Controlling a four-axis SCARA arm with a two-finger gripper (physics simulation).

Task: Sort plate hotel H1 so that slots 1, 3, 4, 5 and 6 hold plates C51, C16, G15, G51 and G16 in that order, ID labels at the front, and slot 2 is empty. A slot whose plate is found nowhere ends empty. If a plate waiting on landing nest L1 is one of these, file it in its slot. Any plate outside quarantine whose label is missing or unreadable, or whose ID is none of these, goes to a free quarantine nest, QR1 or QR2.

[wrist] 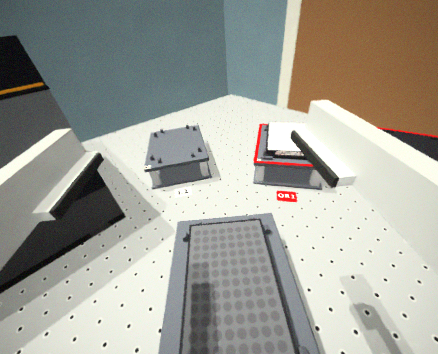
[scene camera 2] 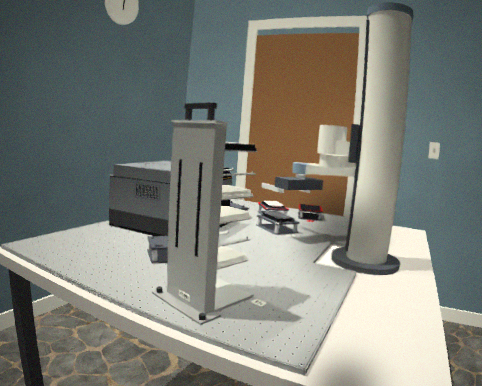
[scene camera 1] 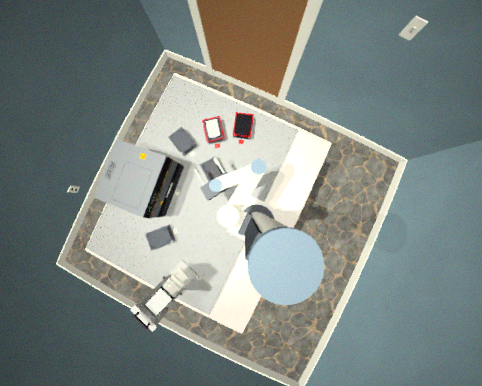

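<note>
Hotel H1 (scene camera 2: 195, 210) (scene camera 1: 158, 300) stands at the table's edge; several pale plates or shelves jut from it, and their ID labels are not readable. A dark plate with round wells (wrist: 232, 290) (scene camera 1: 214, 169) (scene camera 2: 278, 217) sits in the grey nest (wrist: 174, 295) in the middle of the table. My gripper (wrist: 194, 131) (scene camera 2: 288, 188) (scene camera 1: 210, 171) is open and empty, above that nest. The quarantine nest labelled QR1 (wrist: 287, 175) holds a white-topped plate (scene camera 1: 213, 129) (wrist: 285, 136). Red-rimmed QR2 (scene camera 1: 243, 137) appears to hold a black plate (scene camera 1: 243, 124) (scene camera 2: 310, 208).
A bare grey nest (wrist: 177, 146) (scene camera 1: 182, 140) stands left of QR1; its floor label is blurred. A second bare-looking grey nest (scene camera 1: 160, 237) (scene camera 2: 158, 249) is nearer the hotel. A large grey device (scene camera 1: 132, 180) (scene camera 2: 141, 197) stands on the left. The arm's column (scene camera 2: 381, 150) stands at the right.
</note>
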